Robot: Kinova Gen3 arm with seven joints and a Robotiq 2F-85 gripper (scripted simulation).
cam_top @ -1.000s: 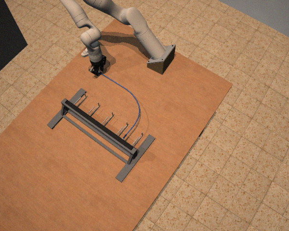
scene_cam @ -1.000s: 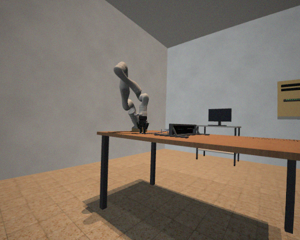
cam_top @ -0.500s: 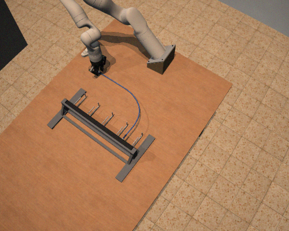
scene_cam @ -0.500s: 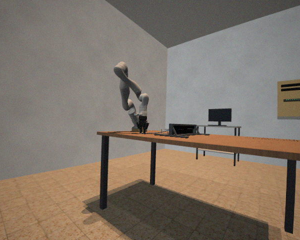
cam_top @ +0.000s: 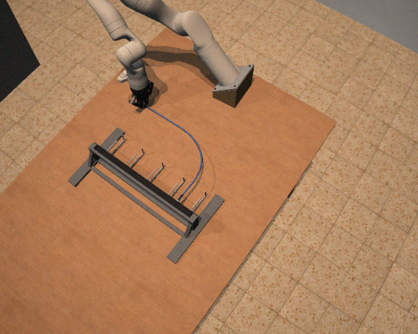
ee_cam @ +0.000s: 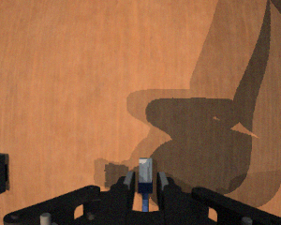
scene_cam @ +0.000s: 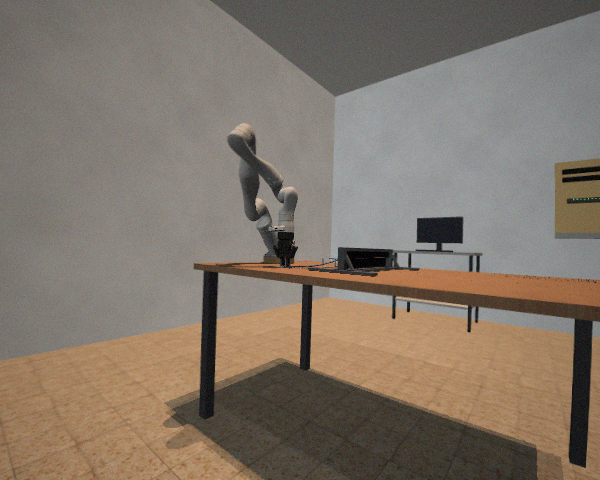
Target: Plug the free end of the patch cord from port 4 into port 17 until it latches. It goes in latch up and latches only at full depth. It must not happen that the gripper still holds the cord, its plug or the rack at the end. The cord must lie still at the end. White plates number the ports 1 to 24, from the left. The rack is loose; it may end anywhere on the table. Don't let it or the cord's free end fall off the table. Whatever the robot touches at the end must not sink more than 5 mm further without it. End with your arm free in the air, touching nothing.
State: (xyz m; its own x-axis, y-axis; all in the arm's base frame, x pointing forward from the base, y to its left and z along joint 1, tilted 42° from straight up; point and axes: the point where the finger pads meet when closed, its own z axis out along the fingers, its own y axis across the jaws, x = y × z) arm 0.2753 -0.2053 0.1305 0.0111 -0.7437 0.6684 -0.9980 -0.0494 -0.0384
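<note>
The plug is 1 cm to the right of my hand and 1 cm below it.
</note>
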